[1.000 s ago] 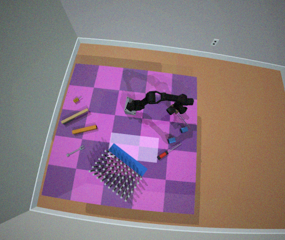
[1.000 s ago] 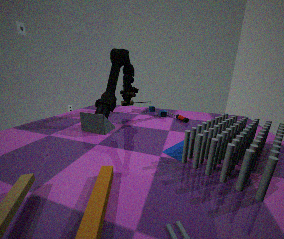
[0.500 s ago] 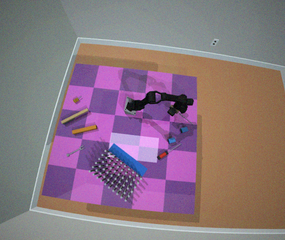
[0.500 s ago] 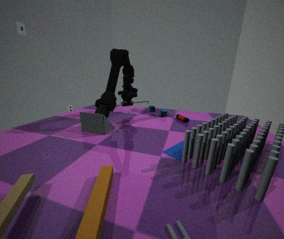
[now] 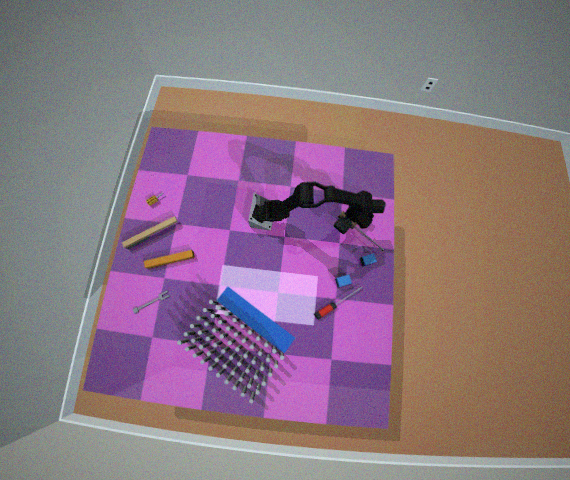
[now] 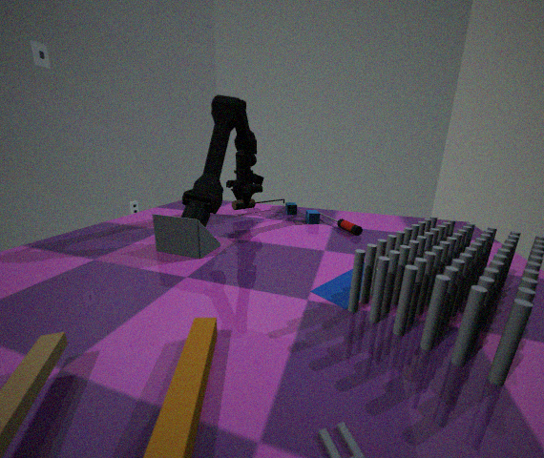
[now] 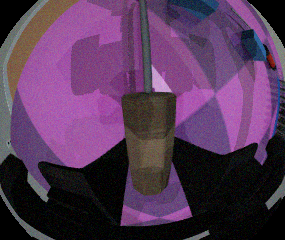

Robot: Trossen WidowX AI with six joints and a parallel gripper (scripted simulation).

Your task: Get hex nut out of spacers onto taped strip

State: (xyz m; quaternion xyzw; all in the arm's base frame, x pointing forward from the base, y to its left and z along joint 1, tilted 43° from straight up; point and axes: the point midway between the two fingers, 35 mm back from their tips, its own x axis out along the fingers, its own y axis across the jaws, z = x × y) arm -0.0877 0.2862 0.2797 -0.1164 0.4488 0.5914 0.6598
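My gripper tip is now 9 cm to the right of the hook tool, 5 cm short of it and 1 cm below it. Also, from my gripper tip: yellow tool (92 cm to the right, 13 cm ahead, 2 cm below); orange bar (74 cm to the right, 39 cm ahead, 2 cm below); blue taped strip (54 cm ahead, 29 cm to the right, 3 cm below).
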